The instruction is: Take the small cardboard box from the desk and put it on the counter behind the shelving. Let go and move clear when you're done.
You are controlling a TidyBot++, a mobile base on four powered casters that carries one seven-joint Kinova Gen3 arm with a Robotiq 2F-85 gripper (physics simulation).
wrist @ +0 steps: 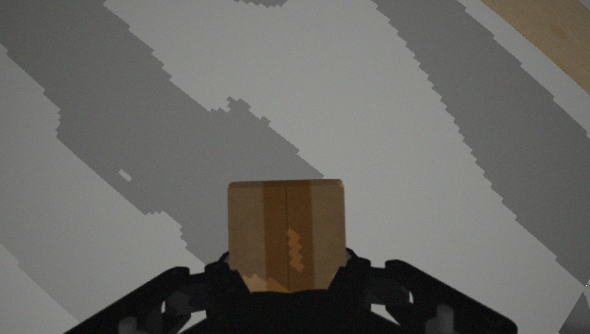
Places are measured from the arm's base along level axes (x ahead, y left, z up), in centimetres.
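Pixels of known places: gripper, fingertip midpoint: (288, 256).
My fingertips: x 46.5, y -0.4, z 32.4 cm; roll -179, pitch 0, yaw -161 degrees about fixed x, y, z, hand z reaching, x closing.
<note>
Behind a point stands the place of what it marks.
The small cardboard box (286, 225) {y -3.5, x 47.6, z 37.4 cm}, brown with a darker tape strip down its middle, is at the lower centre of the wrist view. My gripper (288, 256) {y -0.4, x 46.5, z 32.4 cm} is shut on the box, with one finger against its left side and one against its right side. The box's near end is hidden by the black gripper body. The pale desk top (360, 90) {y -13.9, x 45.0, z 32.4 cm} is below the box; I cannot tell whether the box still touches it. The counter and the shelving do not show in this view.
Broad grey shadows cross the desk top. The desk's edge runs diagonally across the upper right corner, with a tan wood-coloured surface (555, 35) {y -113.7, x -56.8, z -39.6 cm} beyond it. A dark grey patch (577, 317) shows at the lower right corner.
</note>
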